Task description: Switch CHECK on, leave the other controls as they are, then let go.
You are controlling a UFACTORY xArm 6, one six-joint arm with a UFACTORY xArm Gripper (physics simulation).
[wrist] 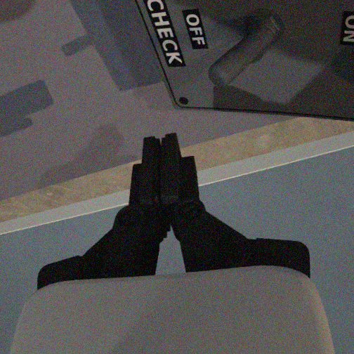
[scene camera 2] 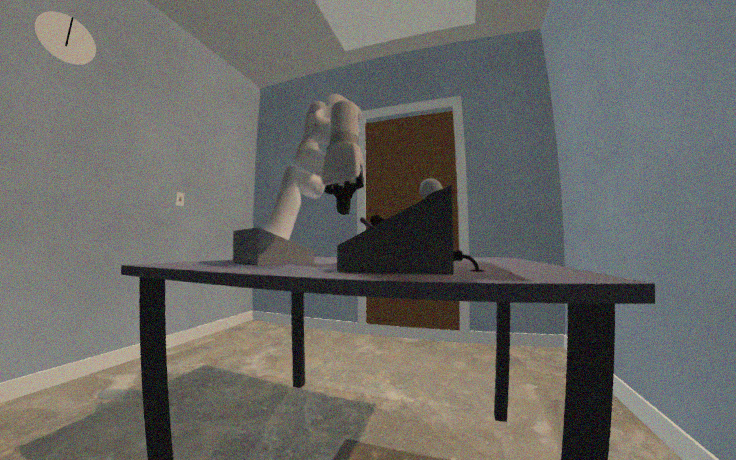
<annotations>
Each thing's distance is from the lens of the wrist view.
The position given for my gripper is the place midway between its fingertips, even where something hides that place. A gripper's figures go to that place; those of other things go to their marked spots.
my gripper (wrist: 165, 154): 15 cm
sloped console (wrist: 297, 74): 18 cm
</annotations>
